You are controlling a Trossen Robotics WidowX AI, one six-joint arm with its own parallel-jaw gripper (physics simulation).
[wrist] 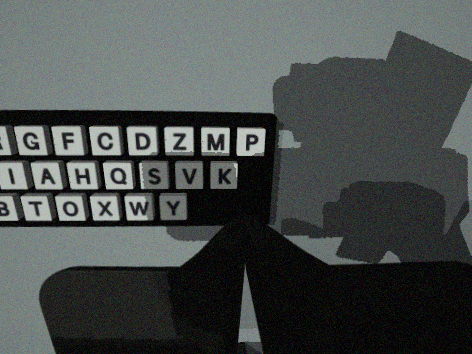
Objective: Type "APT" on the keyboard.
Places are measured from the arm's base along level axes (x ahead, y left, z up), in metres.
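Where they show: gripper, fingertip midpoint: [243, 225].
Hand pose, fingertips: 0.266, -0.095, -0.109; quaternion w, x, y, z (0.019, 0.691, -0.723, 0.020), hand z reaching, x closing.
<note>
Things, the pixels of their top centre, and the offset from my fingertips, as dx, dy, dz. Level surfaces: height alone.
- black keyboard, middle of its top: [91, 176] +0.015, +0.077, -0.037
- P key, middle of its top: [251, 142] +0.028, -0.009, -0.037
- T key, middle of its top: [36, 209] -0.002, +0.111, -0.037
- Y key, middle of its top: [173, 208] -0.007, +0.036, -0.037
- grey table top, its level: dz -0.053
A black keyboard [225, 200] with white letter keys lies across the left and middle of the wrist view; its left part is cut off by the view's edge. The P key [251, 142] is at the right end of the top row. The A key [48, 175] is in the middle row at the left, and the T key [36, 209] is in the bottom row at the left. My gripper [243, 225] is shut and empty. Its dark tips overlap the keyboard's lower edge near the right end, below the P key and right of the Y key [173, 207]. Whether the tips touch the keyboard cannot be told.
The keyboard lies on a grey table top [125, 55]. Dark shadows of the arm fall on the table right of the keyboard and over the S, V, K and Y keys. Other letter keys stand close around A and T.
</note>
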